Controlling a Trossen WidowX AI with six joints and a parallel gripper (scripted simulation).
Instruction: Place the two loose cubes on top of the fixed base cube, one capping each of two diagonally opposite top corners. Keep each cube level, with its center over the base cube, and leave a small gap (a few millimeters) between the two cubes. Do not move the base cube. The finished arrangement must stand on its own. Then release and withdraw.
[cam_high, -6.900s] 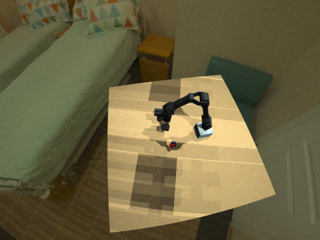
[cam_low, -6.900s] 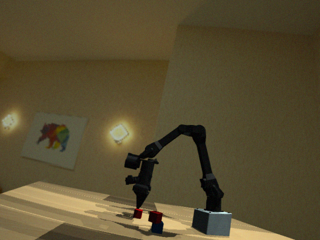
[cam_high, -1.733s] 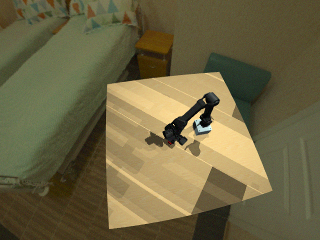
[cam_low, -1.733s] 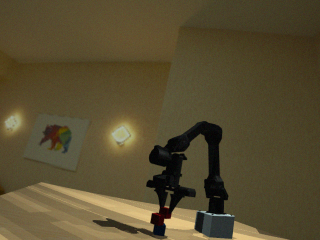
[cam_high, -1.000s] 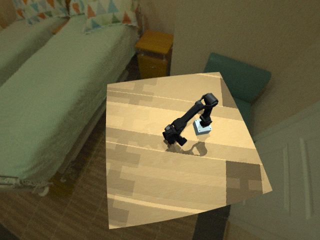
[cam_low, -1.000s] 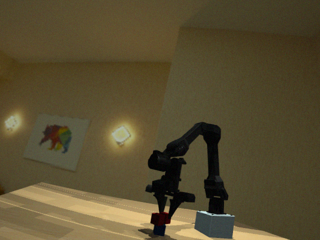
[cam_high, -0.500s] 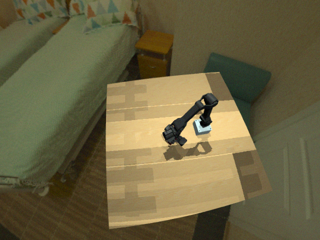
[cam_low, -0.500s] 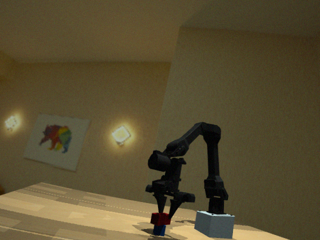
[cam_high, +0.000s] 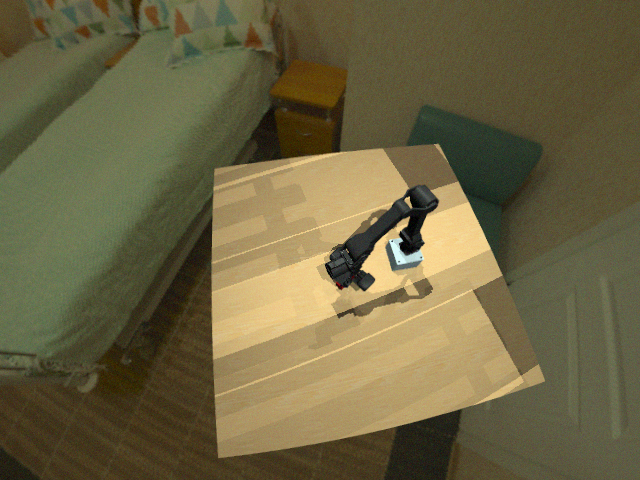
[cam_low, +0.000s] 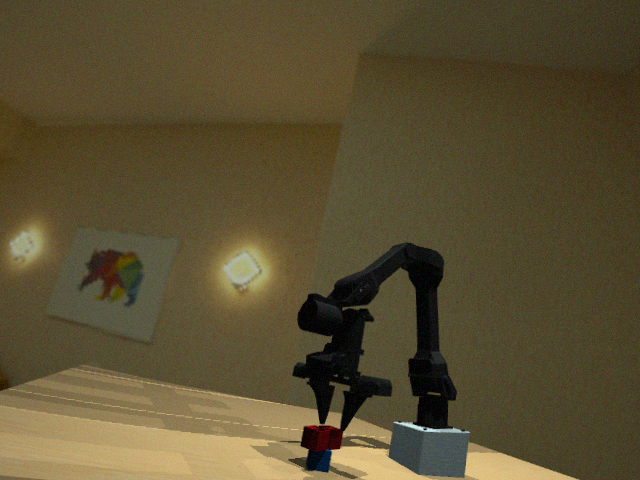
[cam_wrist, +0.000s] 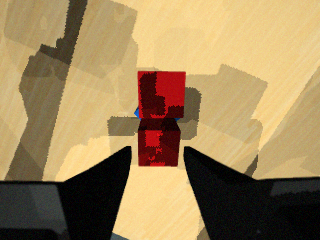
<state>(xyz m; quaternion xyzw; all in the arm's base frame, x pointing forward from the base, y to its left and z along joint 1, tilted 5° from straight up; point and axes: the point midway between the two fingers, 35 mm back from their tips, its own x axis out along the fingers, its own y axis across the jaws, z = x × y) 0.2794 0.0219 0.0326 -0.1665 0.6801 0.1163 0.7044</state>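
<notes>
The blue base cube is 20 mm ahead of my gripper tip, 10 mm to the left of it and 50 mm below it.
</notes>
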